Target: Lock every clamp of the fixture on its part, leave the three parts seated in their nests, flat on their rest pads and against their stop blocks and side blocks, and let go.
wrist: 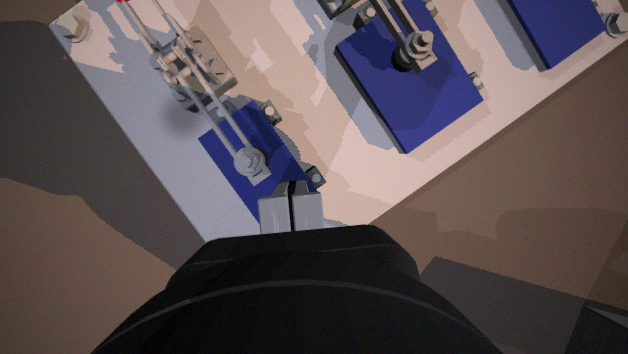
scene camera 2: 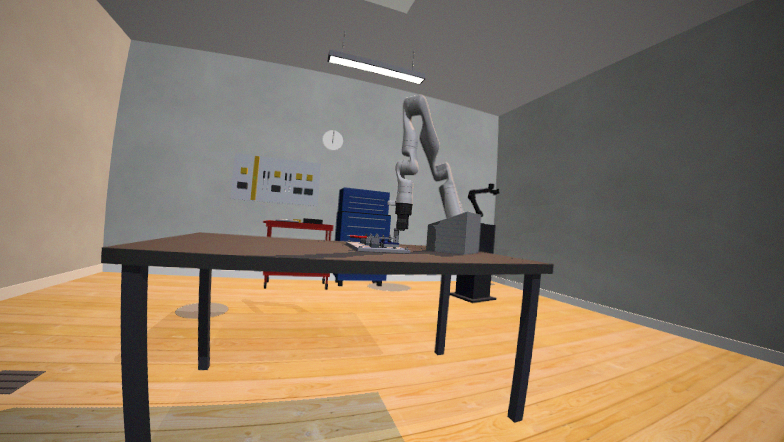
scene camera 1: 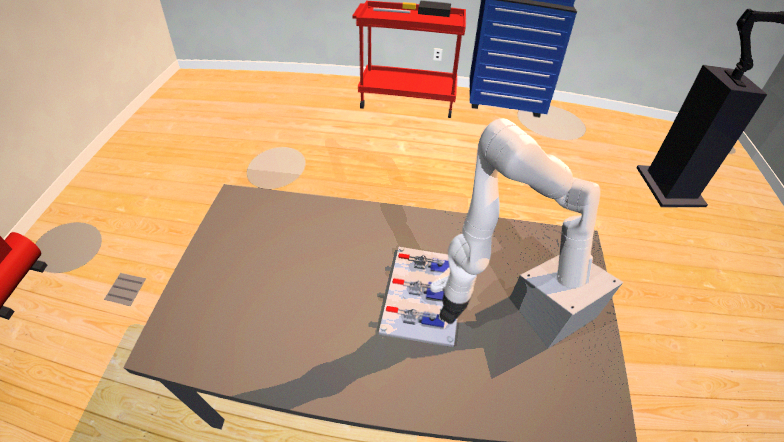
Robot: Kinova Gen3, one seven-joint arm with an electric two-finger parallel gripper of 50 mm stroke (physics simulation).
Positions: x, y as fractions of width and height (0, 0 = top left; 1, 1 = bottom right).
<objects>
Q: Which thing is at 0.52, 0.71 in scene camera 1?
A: A toggle clamp with red handle.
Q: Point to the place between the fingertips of my gripper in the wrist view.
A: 0.47, 0.56
</objects>
